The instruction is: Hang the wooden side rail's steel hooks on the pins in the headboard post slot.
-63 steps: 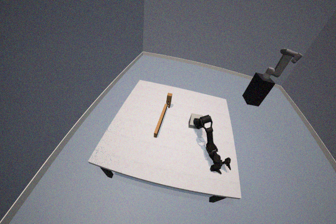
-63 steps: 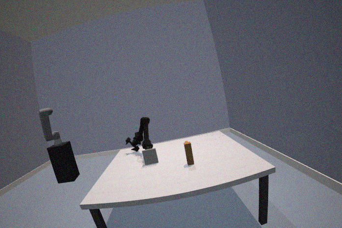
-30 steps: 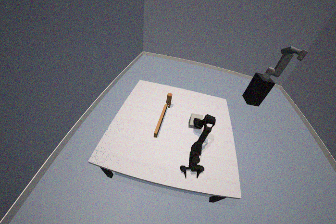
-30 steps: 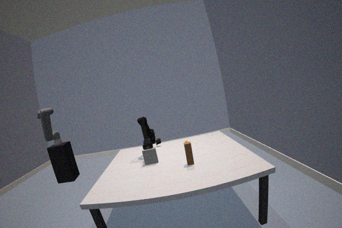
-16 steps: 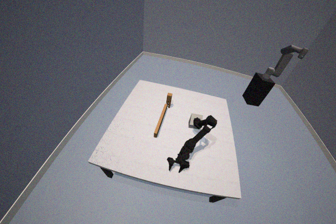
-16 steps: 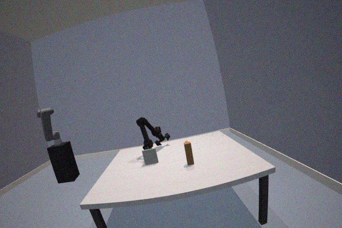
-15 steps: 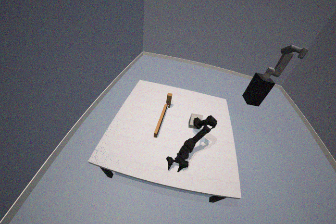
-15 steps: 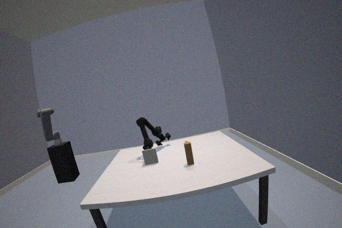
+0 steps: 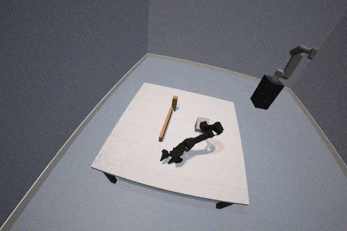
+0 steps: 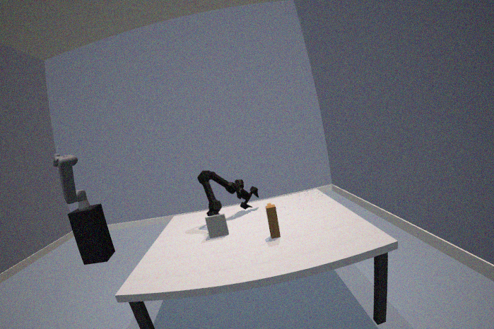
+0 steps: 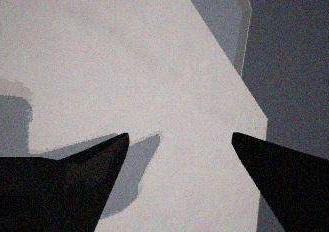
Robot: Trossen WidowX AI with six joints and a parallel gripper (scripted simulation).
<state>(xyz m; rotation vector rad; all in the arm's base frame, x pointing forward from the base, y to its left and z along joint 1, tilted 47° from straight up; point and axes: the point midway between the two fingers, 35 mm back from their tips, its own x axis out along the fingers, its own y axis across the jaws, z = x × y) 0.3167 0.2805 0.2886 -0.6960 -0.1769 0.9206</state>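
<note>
Now: gripper tip 67 cm to the left of the wooden headboard post, 4 cm below it and 3 cm past it.
</note>
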